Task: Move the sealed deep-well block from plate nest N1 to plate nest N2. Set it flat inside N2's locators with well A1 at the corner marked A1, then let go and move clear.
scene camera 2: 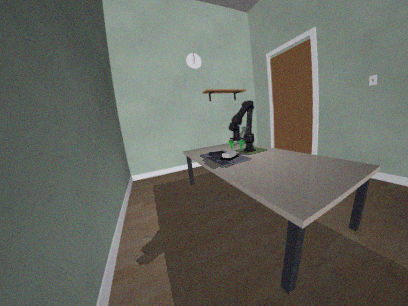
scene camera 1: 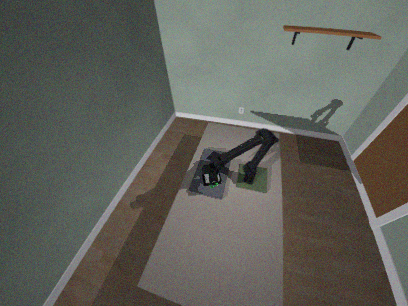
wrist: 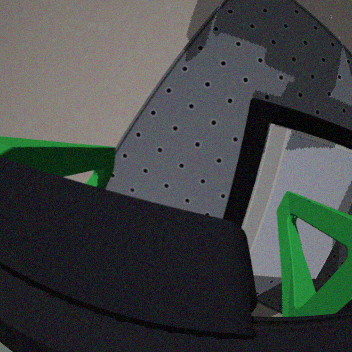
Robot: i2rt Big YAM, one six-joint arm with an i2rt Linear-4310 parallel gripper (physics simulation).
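Seen in the pictures: gripper, fingertip midpoint: (scene camera 2: 236, 149) (scene camera 1: 211, 182) (wrist: 201, 180); arm's base, link origin: (scene camera 2: 249, 150) (scene camera 1: 249, 178).
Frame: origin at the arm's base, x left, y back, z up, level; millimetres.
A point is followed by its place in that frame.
Note:
The sealed block, pale and whitish (scene camera 2: 229, 155) {x 213, y -333, z 40 mm} (wrist: 315, 172) {x 177, y -334, z 54 mm}, sits within a black-rimmed nest (wrist: 245, 155) {x 213, y -301, z 13 mm} on the grey perforated board (wrist: 175, 150) {x 258, y -257, z 1 mm} (scene camera 2: 240, 161) {x 313, y -276, z -3 mm}. In the scene camera 1 view white patches of it show beside the gripper. My gripper (scene camera 1: 214, 185) {x 242, y -275, z 95 mm} (scene camera 2: 236, 145) {x 242, y -275, z 95 mm} (wrist: 201, 180) {x 242, y -275, z 95 mm} is open and empty, its green fingertips a little above the block. In the wrist view the right fingertip overlaps the block and the left one lies out past the board's edge. The nest labels, the A1 mark and well A1 cannot be read. Another dark shape (scene camera 2: 216, 154) {x -48, y -377, z 5 mm}, possibly the other nest, is on the board.
The board lies on the pale table (scene camera 1: 225, 240) {x 578, y -12, z -12 mm} (scene camera 2: 300, 175) {x 770, y -98, z -12 mm}. The arm's base stands on a green mat (scene camera 1: 260, 184) {x 26, y 109, z 1 mm} beside the board. A wooden wall shelf (scene camera 1: 330, 32) (scene camera 2: 225, 91) hangs high on the wall behind.

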